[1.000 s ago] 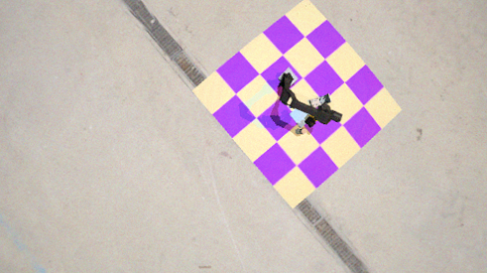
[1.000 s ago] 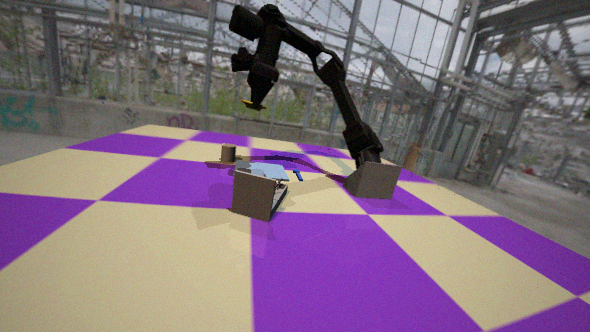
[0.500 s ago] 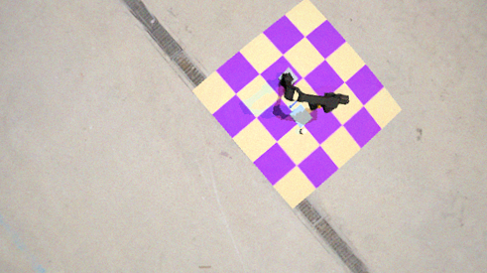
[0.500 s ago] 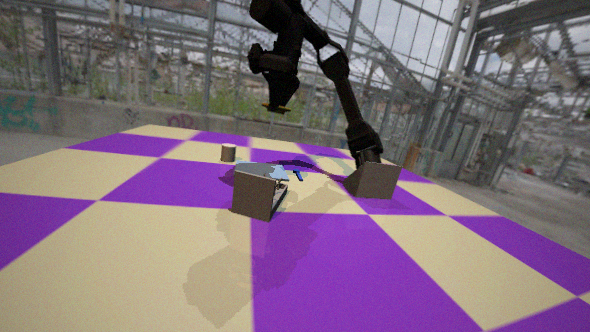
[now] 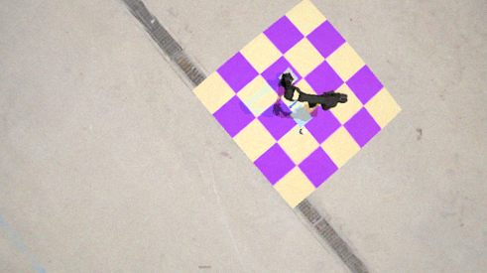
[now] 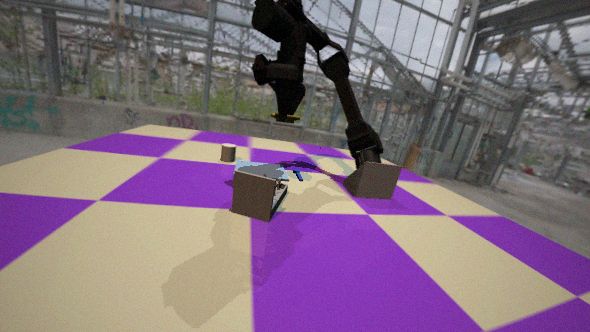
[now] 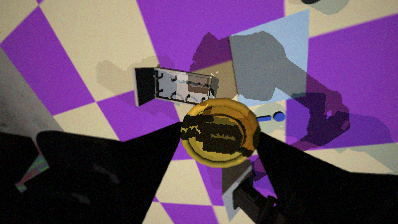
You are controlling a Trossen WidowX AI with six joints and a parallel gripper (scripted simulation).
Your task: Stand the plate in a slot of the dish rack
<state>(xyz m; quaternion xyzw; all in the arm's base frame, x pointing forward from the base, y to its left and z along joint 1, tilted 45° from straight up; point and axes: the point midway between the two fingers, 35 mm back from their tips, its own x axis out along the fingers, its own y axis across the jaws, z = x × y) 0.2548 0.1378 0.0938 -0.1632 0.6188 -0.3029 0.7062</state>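
Now: the dish rack 30 mm ahead of my gripper tip, 90 mm to the left of it and 140 mm below it. Round my gripper tip: plate: 10 mm above; then mat: 40 mm ahead, 100 mm to the right, 160 mm below; then blue spoon: 70 mm behind, 110 mm to the right, 160 mm below.
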